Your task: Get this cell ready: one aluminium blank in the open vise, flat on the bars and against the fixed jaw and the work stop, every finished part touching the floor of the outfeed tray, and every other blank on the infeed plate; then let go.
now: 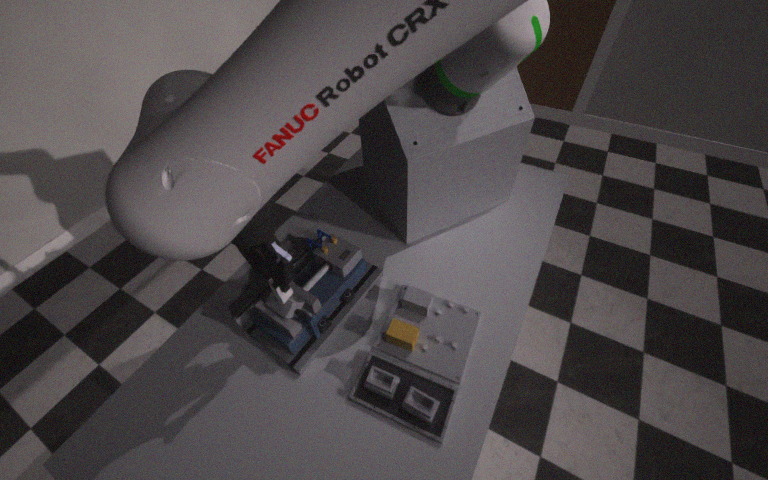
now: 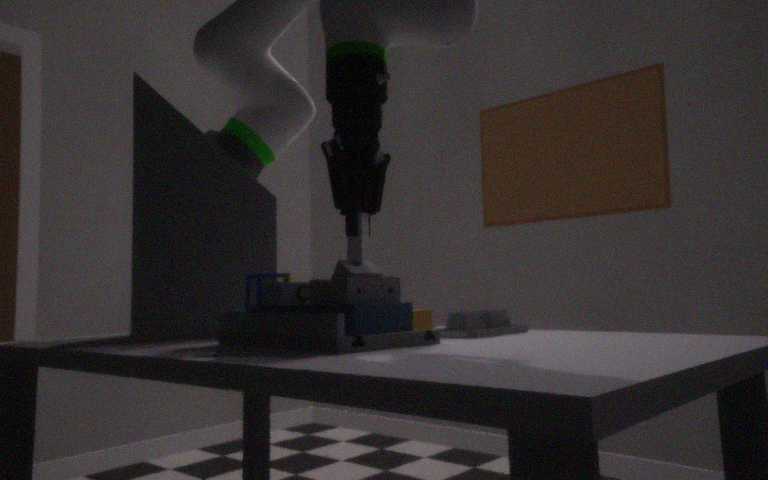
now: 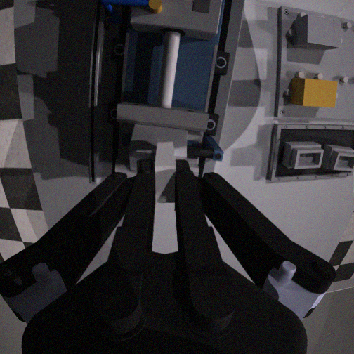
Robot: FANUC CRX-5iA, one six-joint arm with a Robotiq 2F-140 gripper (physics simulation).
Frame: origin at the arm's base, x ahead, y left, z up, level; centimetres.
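Seen in the pictures: gripper, fingertip midpoint: [image 1: 285,296] [image 2: 358,261]; arm's base, link origin: [image 1: 449,83] [image 2: 224,168].
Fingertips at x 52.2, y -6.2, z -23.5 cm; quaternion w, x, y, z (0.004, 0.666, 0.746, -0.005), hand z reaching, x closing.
Observation:
Offsets run from my fingertips to a thing's top centre. "*": to the spot under its first point.
My gripper [image 1: 281,281] [image 2: 357,223] [image 3: 164,153] is shut on a narrow pale grey aluminium blank [image 1: 284,294] [image 2: 355,249] [image 3: 165,185], which points down over the vise {dz -2.3, dx -6.7, dy -1.3 cm} [image 1: 334,288] [image 2: 378,318] [image 3: 195,75]. The blank's lower end is at the jaw blocks; contact and seating are unclear. A grey blank {dz -7.8, dx -18.8, dy +19.7 cm} [image 1: 415,302] [image 3: 317,32] and a yellow block {dz -7.8, dx -10.0, dy +21.3 cm} [image 1: 402,335] [image 2: 422,319] [image 3: 314,93] sit on the infeed plate {dz -11.4, dx -15.1, dy +24.9 cm} [image 1: 464,333] [image 3: 310,65]. Two hollow finished parts {* dz -9.5, dx +0.1, dy +23.3 cm} [image 1: 382,380] {* dz -9.5, dx -0.6, dy +31.7 cm} [image 1: 421,403] [image 3: 302,157] [image 3: 340,159] lie apart in the outfeed tray {* dz -11.0, dx +4.4, dy +28.0 cm} [image 1: 390,417] [image 3: 274,150].
The vise has a pale screw {* dz -3.7, dx -8.2, dy -0.5 cm} [image 1: 315,277] [image 3: 170,70] and a blue handle with yellow ends {* dz -4.3, dx -17.9, dy -7.6 cm} [image 1: 321,238] [image 3: 132,3]. Locating pins stand on the infeed plate. The robot's pedestal [image 1: 453,169] stands behind the vise and plate.

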